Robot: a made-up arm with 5 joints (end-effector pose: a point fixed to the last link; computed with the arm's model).
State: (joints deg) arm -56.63 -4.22 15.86 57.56 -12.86
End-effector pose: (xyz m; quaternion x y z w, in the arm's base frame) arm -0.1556 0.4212 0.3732 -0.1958 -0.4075 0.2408 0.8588
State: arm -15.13 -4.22 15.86 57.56 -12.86
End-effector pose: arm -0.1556 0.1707 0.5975 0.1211 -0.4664 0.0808 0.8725
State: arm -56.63 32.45 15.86 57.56 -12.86
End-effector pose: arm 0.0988 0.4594 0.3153 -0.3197 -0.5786 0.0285 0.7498
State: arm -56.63 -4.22 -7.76 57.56 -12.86
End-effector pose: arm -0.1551 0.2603 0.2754 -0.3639 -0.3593 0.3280 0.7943
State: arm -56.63 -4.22 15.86 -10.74 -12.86
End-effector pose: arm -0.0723 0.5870 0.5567 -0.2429 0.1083 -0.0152 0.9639
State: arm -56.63 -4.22 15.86 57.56 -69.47
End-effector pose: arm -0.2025 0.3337 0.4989 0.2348 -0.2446 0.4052 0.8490
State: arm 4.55 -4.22 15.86 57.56 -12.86
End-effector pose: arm -0.1556 0.0116 0.6291 0.2685 -0.4733 -0.0001 0.8390
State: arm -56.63 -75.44 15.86 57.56 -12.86
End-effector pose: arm -0.3288 0.1703 0.7543 0.0884 0.0236 0.5660 0.8193
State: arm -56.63 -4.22 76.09 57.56 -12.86
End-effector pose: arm -0.1338 0.5549 0.8147 0.2527 -0.4495 -0.0181 0.8566
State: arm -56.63 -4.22 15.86 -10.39 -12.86
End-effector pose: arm -0.0734 0.5864 0.5561 -0.2429 0.1056 -0.0139 0.9642
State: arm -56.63 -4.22 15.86 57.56 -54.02
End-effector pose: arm -0.2025 0.3667 0.4677 0.1185 -0.2969 0.3686 0.8729
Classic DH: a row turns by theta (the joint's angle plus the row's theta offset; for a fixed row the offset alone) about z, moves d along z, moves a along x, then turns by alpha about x. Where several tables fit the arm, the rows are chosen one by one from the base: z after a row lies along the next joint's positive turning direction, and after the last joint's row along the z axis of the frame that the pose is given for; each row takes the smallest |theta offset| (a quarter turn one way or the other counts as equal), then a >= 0, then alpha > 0; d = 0 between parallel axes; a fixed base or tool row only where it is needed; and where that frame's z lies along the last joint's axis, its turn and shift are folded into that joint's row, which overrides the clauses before.
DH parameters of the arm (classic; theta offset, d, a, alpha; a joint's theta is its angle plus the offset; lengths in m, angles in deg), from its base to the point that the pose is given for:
base (fixed): 90 0.1547 0 90
joint 1: 0 0.0763 -0.2999 90
joint 2: 0 -0.3941 -0.0884 -90
joint 3: 90 0.0171 0.0175 -90
joint 4: 0 -0.3214 0.0524 -90
joint 5: 90 0.1756 0.155 90
tool (fixed): -90 0.067 0 0

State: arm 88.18 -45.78 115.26 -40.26 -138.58
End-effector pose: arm 0.2912 -0.4677 -0.4084 -0.0598 -0.6300 -0.2156 0.7437
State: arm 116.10 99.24 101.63 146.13 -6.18
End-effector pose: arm 0.0685 -0.6305 -0.5852 -0.5419 0.1845 -0.8177 0.0601
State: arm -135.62 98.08 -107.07 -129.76 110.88
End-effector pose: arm 0.1023 0.2551 0.3858 0.2214 0.4533 -0.7832 0.3635
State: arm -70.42 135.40 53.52 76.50 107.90
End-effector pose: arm 0.1938 0.3433 0.8555 0.0137 0.2660 0.8870 0.3771
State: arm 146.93 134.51 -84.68 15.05 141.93
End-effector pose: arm 0.0329 -0.0125 -0.0081 -0.3312 -0.0972 0.8584 0.3795
